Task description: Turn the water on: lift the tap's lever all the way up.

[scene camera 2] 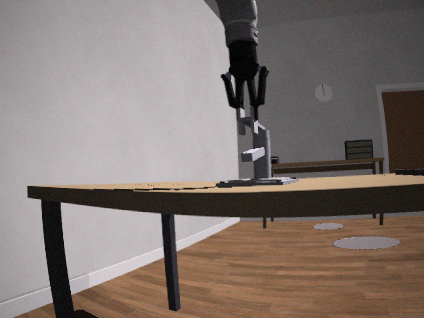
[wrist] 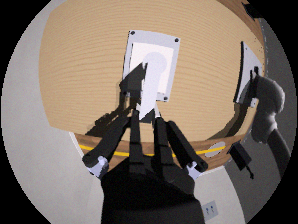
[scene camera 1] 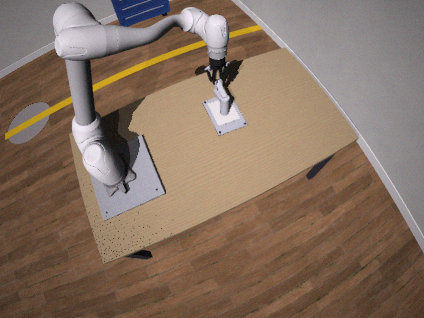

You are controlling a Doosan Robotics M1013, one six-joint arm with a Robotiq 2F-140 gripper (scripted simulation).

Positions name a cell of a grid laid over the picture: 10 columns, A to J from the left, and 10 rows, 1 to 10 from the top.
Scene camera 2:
gripper: F5
tap body: G5
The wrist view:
gripper: E5
tap body: E4
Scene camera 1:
tap body: F4
